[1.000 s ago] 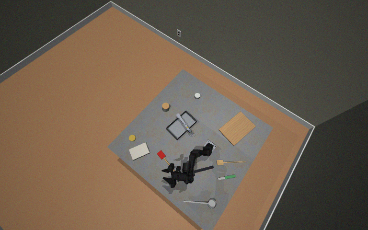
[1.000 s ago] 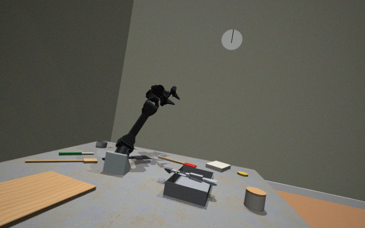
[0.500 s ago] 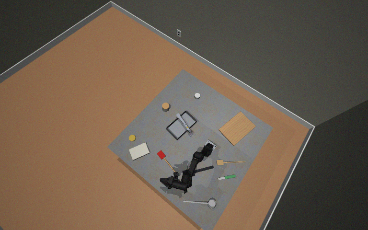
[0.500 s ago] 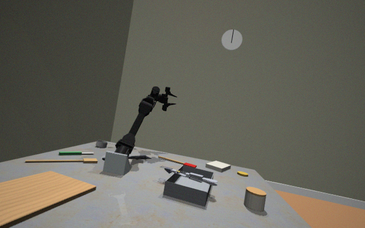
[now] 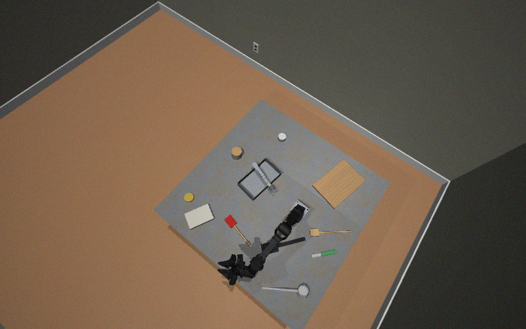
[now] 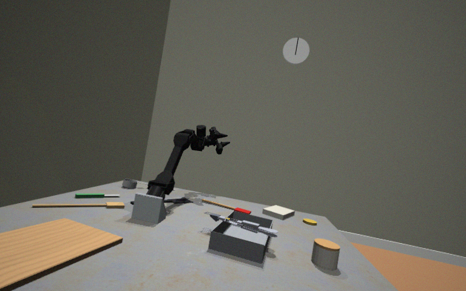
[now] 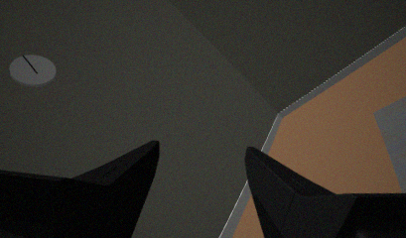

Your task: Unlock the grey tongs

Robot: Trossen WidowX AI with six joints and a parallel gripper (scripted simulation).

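Now: the yellow lock piece 70 mm ahead of my gripper tip, 680 mm to the right of it and 310 mm below it. Also, from my gripper tip: white block (360 mm ahead, 200 mm to the right, 370 mm below); red spatula (80 mm ahead, 270 mm to the right, 370 mm below); black spatula (250 mm behind, 340 mm to the right, 380 mm below).
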